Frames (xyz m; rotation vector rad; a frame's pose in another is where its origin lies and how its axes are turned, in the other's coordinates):
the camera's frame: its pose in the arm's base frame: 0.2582 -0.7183 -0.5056 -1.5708 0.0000 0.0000
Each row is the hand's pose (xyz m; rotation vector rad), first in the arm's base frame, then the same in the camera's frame.
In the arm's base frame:
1: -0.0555 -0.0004 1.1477 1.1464 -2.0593 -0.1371
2: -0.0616 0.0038 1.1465 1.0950 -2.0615 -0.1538
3: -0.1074 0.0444 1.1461 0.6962 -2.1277 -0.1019
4: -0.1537 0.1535 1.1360 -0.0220 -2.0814 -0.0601
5: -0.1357 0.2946 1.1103 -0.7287 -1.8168 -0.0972
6: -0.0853 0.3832 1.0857 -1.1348 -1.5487 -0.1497
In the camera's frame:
1: -0.3137 -1.6533 0.7179 -1.7881 1.6229 1.8544
2: -0.3198 -1.6521 0.7221 -1.7922 1.6380 1.9022
3: -0.3656 -1.6517 0.7627 1.4857 -1.6914 -1.8615
4: -0.4119 -1.6416 0.8718 0.9027 -1.5243 -1.6150
5: -0.3939 -1.6159 1.0129 0.4050 -1.1885 -1.3228
6: -0.3435 -1.5913 1.1015 0.1353 -0.9229 -1.1204

